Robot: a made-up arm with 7 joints.
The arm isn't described. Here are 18 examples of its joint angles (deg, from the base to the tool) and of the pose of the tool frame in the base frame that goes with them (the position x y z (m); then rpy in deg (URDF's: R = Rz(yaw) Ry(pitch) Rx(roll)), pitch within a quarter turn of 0, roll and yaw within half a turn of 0).
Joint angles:
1: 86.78 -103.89 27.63 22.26 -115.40 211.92 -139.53
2: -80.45 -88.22 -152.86 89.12 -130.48 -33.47 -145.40
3: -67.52 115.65 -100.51 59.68 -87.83 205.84 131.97
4: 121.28 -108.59 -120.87 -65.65 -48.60 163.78 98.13
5: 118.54 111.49 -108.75 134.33 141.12 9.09 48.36
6: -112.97 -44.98 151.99 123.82 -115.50 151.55 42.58
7: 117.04 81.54 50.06 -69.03 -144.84 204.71 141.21
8: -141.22 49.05 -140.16 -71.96 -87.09 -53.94 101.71
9: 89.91 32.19 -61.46 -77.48 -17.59 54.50 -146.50
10: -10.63 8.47 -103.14 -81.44 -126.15 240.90 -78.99
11: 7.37 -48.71 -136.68 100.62 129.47 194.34 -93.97
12: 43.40 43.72 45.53 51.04 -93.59 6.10 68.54
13: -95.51 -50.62 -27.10 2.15 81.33 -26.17 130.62
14: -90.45 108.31 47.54 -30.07 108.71 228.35 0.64
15: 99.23 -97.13 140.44 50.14 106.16 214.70 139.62
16: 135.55 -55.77 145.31 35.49 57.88 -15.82 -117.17
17: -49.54 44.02 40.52 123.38 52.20 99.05 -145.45
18: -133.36 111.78 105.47 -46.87 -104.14 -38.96 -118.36
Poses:
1: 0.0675 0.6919 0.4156 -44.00 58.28 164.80
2: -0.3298 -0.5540 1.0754 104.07 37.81 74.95
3: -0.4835 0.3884 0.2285 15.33 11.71 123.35
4: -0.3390 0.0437 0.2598 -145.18 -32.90 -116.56
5: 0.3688 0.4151 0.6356 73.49 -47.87 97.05
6: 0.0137 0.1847 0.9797 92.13 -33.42 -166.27
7: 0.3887 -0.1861 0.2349 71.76 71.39 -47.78
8: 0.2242 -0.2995 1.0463 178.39 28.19 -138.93
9: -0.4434 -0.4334 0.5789 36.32 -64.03 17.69
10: 0.1729 0.3097 0.7091 -77.64 -33.80 171.29
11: 0.0776 -0.4112 0.7435 -119.23 -68.51 71.56
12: -0.4722 -0.0871 1.3192 -46.96 -29.54 -126.95
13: -0.1316 -0.8328 0.9649 166.59 45.90 157.77
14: -0.0134 0.5779 0.1253 9.02 11.25 -54.23
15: -0.1152 0.4846 0.8571 -145.13 -37.14 -163.95
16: -0.4042 0.1250 1.3018 73.16 22.81 71.73
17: 0.2499 -0.1684 0.8513 77.65 29.09 63.35
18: -0.0329 0.8488 0.4846 25.92 26.59 -25.30
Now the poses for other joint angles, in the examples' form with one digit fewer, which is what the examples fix.
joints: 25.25 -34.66 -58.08 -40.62 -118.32 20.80 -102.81
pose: 0.064 0.524 1.200 54.1 -19.8 -54.2
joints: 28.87 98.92 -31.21 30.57 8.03 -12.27 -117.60
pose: -0.586 -0.718 0.687 37.5 -7.4 103.7
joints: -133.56 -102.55 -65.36 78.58 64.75 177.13 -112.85
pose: -0.471 0.124 0.364 18.9 40.2 -135.5
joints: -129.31 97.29 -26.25 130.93 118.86 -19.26 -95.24
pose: -0.150 -0.024 1.032 70.2 -7.5 93.6
